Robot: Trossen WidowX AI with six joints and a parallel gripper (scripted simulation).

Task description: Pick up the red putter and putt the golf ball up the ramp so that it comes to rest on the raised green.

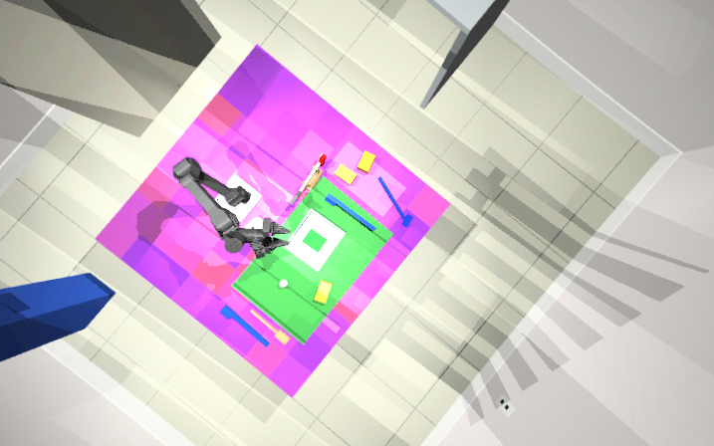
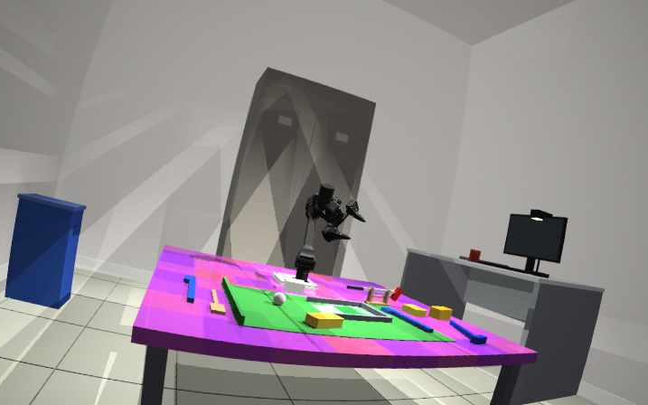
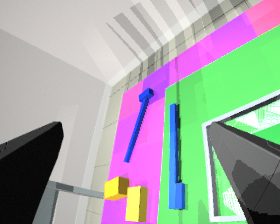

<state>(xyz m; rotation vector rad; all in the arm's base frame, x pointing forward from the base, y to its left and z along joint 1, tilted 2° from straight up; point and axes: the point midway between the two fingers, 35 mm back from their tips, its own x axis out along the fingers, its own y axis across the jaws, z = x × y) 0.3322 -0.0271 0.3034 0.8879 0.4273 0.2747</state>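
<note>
Now: the wooden stand 11 cm behind my gripper tip, 27 cm to the left of it and 27 cm below it. The rest, counted from my gripper tip: green mat (10 cm ahead, 10 cm to the right, 31 cm below); white golf ball (2 cm ahead, 27 cm to the right, 28 cm below); blue putter (33 cm ahead, 37 cm to the left, 29 cm below).
</note>
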